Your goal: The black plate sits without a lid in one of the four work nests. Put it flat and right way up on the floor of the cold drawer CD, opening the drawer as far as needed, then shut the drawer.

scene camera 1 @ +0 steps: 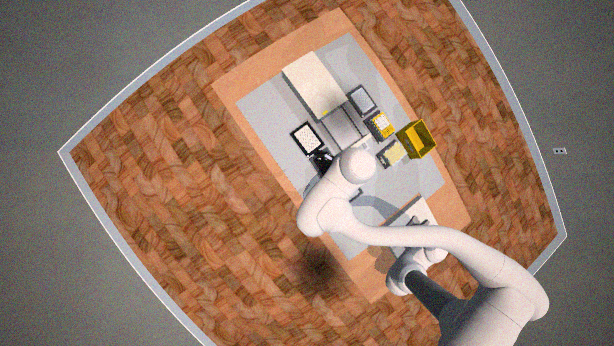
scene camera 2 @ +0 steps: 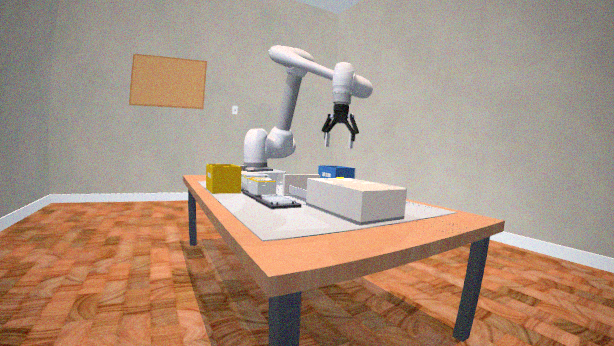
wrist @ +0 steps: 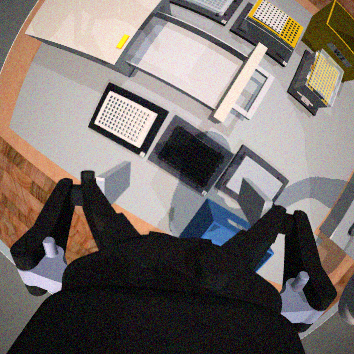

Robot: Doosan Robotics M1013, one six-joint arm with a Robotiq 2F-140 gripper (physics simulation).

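Where they show: gripper, fingertip midpoint: (scene camera 2: 338, 147) (wrist: 184, 181); arm's base at its link origin: (scene camera 2: 255, 170).
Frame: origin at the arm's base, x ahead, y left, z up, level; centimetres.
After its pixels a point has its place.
Observation:
The black plate (wrist: 192, 152) {x 66.4, y 10.2, z -3.2 cm} lies without a lid in a dark nest, between the nest with the white plate (wrist: 125, 120) {x 82.9, y 9.7, z -3.3 cm} (scene camera 1: 307, 139) {x 83.6, y 9.5, z -4.2 cm} and a dark-framed nest with a pale inside (wrist: 255, 175) {x 50.3, y 8.5, z -3.8 cm}. In scene camera 1 the arm and gripper partly cover that area. The cold drawer (wrist: 187, 62) {x 75.7, y -7.9, z -4.0 cm} (scene camera 1: 342, 127) {x 75.8, y -9.4, z -4.0 cm} stands open from its cream cabinet (wrist: 95, 25) {x 95.8, y -7.4, z 4.4 cm} (scene camera 1: 312, 82) {x 103.7, y -11.0, z 4.4 cm} (scene camera 2: 357, 200) {x 115.2, y -22.9, z 1.3 cm}; its pale floor is bare where it shows. Its handle (wrist: 267, 90) {x 58.8, y -8.3, z 1.9 cm} faces the arm's side. My gripper (wrist: 184, 181) {x 67.7, y 11.4, z 17.0 cm} (scene camera 2: 339, 145) {x 67.7, y 11.4, z 17.0 cm} is open and empty, pointing down high above the table.
A blue bin (wrist: 212, 220) {x 58.1, y 19.2, z 5.8 cm} (scene camera 2: 336, 171) {x 58.2, y 19.5, z 4.3 cm} stands beyond the pale-inside nest. Across the drawer are a clear plate (scene camera 1: 362, 100) {x 79.7, y -28.8, z -3.4 cm}, a white-and-yellow rack (wrist: 277, 22) {x 61.9, y -25.9, z 1.9 cm} (scene camera 1: 382, 125) {x 62.4, y -25.9, z 1.9 cm}, a yellow-topped rack (wrist: 325, 77) {x 46.1, y -20.9, z 2.0 cm} (scene camera 1: 393, 152) {x 47.2, y -20.9, z 2.0 cm} and a yellow bin (wrist: 335, 35) {x 48.4, y -31.9, z 5.6 cm} (scene camera 1: 416, 139) {x 40.3, y -41.5, z -5.4 cm} (scene camera 2: 223, 178) {x 51.2, y -40.6, z 1.0 cm}.

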